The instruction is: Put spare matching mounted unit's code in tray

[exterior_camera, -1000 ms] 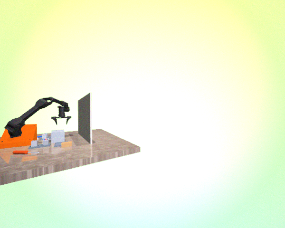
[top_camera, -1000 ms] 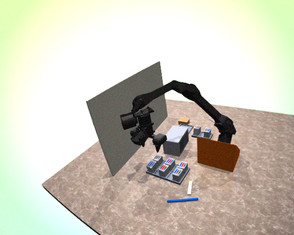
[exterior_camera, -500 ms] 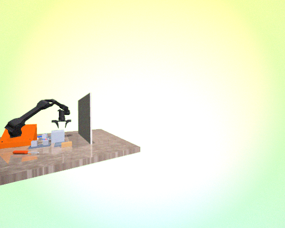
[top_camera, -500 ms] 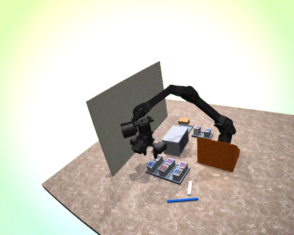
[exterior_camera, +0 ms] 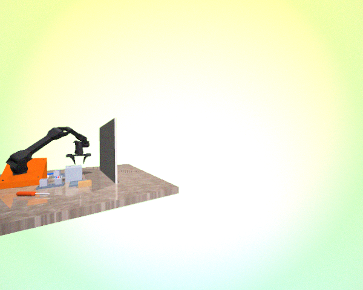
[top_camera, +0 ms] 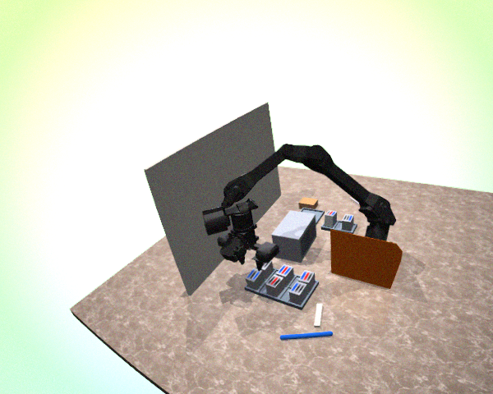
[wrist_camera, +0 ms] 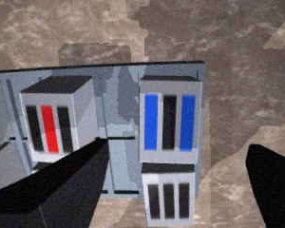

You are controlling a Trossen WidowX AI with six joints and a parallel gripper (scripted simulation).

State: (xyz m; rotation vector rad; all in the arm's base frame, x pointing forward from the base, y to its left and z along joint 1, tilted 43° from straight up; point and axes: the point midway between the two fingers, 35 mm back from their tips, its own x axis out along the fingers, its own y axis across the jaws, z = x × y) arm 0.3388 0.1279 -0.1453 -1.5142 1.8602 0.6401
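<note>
Now: gripper tip 40 mm above the grey spare. Round my gripper tip: tall grey wall panel (180 mm ahead, 240 mm to the right, 140 mm above); blue pen (220 mm behind, 130 mm to the left, 80 mm below); grey mounted unit (50 mm behind, 220 mm to the right, 30 mm below).
</note>
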